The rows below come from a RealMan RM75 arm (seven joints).
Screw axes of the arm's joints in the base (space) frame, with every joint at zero. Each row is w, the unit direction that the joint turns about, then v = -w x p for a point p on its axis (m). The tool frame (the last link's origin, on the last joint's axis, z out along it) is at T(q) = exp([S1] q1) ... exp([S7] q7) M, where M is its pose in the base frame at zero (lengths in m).
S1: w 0 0 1 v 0.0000 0.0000 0.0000
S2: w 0 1 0 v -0.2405 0.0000 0.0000
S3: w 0 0 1 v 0.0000 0.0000 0.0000
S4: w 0 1 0 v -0.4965 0.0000 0.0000
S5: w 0 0 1 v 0.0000 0.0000 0.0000
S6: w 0 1 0 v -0.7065 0.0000 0.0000
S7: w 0 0 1 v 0.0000 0.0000 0.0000
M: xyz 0.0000 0.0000 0.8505 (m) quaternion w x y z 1 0 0 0
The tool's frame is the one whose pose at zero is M.
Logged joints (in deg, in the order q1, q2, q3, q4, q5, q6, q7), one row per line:
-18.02 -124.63 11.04 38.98 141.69 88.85 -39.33
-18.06 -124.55 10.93 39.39 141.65 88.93 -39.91
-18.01 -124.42 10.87 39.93 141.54 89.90 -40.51
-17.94 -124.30 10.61 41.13 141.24 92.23 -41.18
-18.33 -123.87 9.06 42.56 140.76 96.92 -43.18
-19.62 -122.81 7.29 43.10 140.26 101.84 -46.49
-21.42 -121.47 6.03 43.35 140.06 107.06 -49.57
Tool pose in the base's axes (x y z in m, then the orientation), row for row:
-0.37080 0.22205 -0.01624 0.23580 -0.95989 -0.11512 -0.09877
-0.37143 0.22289 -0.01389 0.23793 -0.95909 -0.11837 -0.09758
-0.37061 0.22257 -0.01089 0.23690 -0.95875 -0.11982 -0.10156
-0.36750 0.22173 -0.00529 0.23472 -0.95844 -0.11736 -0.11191
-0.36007 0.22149 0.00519 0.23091 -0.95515 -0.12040 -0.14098
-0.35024 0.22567 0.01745 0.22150 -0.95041 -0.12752 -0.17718
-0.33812 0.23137 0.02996 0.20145 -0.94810 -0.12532 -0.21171
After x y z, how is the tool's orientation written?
As a quaternion, w x y z.
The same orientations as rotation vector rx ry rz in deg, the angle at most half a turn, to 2 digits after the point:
-150.85 -18.09 -15.52
-150.56 -18.58 -15.32
-150.59 -18.82 -15.95
-150.71 -18.45 -17.60
-150.49 -18.97 -22.21
-150.49 -20.19 -28.05
-151.73 -20.06 -33.88

